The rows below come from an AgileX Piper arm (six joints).
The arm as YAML. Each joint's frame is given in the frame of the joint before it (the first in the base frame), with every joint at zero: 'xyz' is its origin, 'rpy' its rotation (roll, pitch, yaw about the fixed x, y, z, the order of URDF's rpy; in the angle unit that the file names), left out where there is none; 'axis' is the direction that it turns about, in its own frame. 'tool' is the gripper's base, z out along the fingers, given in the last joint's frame.
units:
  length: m
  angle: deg
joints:
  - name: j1
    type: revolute
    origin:
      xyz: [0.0, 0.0, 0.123]
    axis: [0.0, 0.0, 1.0]
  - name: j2
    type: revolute
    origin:
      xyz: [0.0, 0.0, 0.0]
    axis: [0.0, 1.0, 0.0]
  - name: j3
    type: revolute
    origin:
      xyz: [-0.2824, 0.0, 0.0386]
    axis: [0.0, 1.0, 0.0]
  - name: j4
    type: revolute
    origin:
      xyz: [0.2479, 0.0, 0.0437]
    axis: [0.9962, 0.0, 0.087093]
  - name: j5
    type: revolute
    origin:
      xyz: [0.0, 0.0, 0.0]
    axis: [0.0, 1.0, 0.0]
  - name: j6
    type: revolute
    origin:
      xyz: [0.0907, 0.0, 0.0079]
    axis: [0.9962, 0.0, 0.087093]
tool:
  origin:
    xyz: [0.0, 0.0, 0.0]
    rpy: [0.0, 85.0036, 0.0]
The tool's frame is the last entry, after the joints.
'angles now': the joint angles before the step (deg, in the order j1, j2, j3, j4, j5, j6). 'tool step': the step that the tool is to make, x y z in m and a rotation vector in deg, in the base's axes. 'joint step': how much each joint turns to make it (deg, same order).
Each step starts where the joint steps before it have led.
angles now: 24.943, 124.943, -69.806, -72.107, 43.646, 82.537
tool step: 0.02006, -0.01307, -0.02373, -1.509, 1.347, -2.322
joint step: -2.716, 5.893, -4.983, -0.053, 0.667, -1.093
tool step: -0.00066, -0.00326, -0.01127, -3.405, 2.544, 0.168
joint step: -0.066, 2.045, -0.596, 0.042, 2.174, -2.253
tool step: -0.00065, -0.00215, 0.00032, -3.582, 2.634, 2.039
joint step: -0.001, 0.181, -0.125, 0.070, 1.724, -4.579
